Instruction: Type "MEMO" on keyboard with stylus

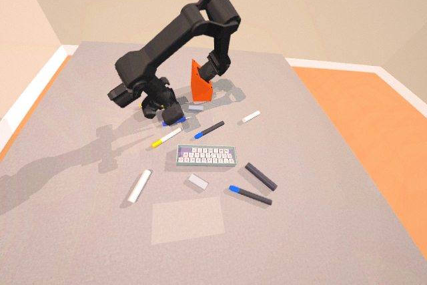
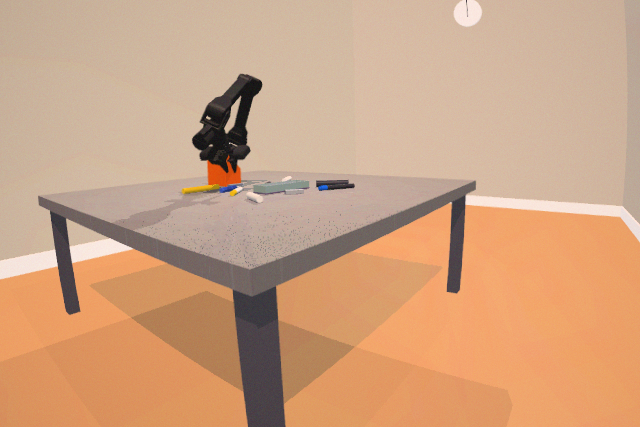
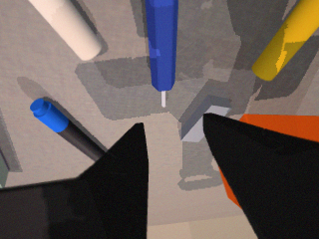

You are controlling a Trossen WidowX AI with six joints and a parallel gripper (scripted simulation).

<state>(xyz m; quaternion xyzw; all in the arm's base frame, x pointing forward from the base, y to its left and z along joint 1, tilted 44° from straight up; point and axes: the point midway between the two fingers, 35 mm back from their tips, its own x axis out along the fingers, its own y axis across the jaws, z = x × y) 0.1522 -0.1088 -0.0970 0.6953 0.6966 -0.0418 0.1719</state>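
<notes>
My gripper tip is 10 mm to the right of the blue stylus and 60 mm above it. The rest, counted from my gripper tip: white-and-yellow pen (80 mm ahead, 70 mm to the right, 60 mm below); grey eraser (260 mm ahead, 20 mm to the left, 60 mm below); yellow marker (100 mm behind, 60 mm to the right, 60 mm below).
</notes>
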